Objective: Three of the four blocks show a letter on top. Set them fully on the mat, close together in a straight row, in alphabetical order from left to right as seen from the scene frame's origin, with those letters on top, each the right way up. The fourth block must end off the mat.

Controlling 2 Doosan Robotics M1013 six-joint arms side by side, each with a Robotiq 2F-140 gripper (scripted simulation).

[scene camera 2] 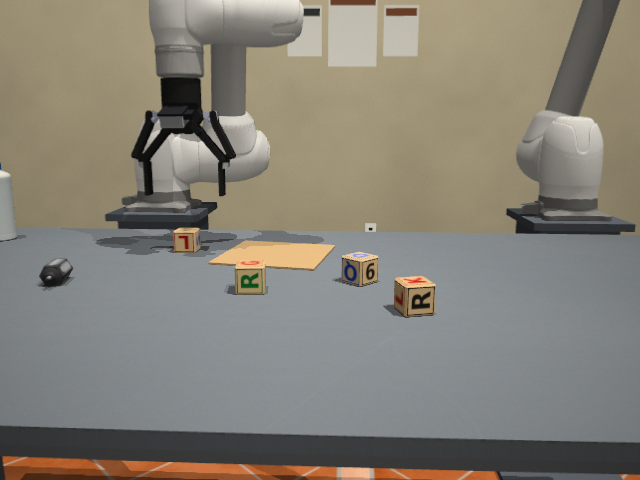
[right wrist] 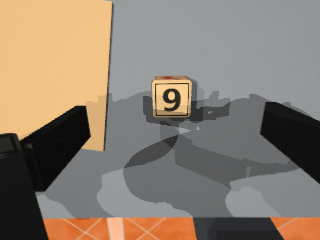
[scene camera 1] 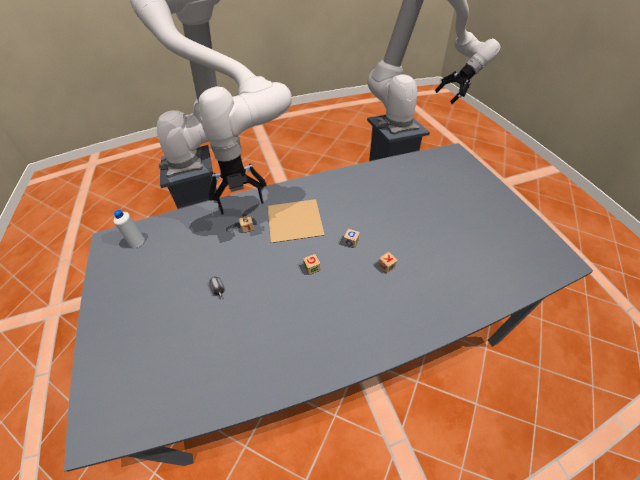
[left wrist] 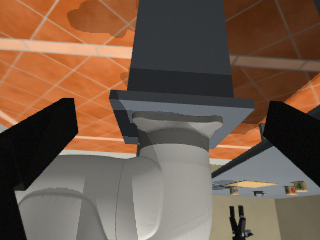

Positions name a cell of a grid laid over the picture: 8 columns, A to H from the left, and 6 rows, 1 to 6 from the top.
Labels:
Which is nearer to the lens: the k block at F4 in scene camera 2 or the g block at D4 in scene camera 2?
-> The k block.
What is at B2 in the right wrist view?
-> A mat.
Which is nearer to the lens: the d block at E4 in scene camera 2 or the k block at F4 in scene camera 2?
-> The k block.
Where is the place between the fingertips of the right gripper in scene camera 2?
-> C3

